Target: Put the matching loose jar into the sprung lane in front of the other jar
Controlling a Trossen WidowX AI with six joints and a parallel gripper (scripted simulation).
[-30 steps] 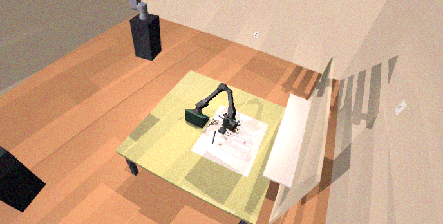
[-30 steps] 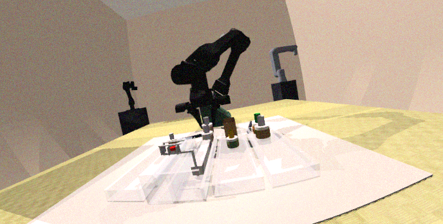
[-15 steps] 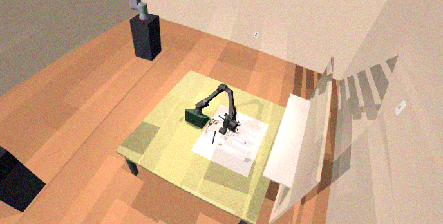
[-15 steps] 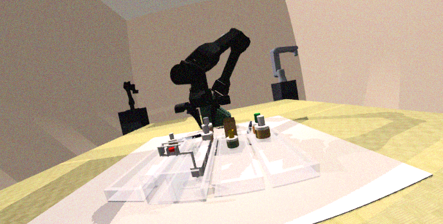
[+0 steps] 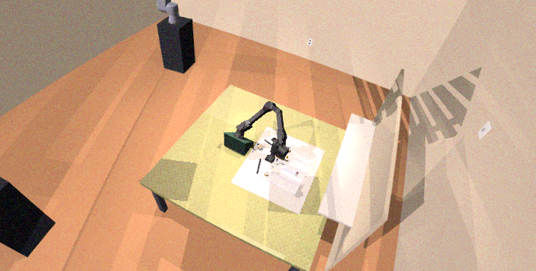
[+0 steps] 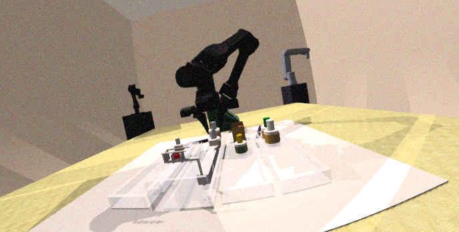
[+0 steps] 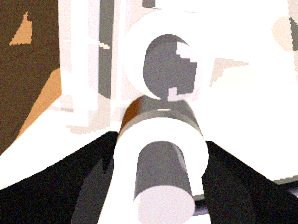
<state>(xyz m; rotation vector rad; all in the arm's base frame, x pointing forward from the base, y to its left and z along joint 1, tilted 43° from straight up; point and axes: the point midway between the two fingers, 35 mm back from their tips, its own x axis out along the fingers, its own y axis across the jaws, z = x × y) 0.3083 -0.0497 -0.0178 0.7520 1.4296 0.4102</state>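
The brown box is 50 mm ahead of my gripper tip, 70 mm to the left of it and 10 mm below it. The rest, counted from my gripper tip: red block 210 mm ahead, 70 mm to the right, 20 mm above.
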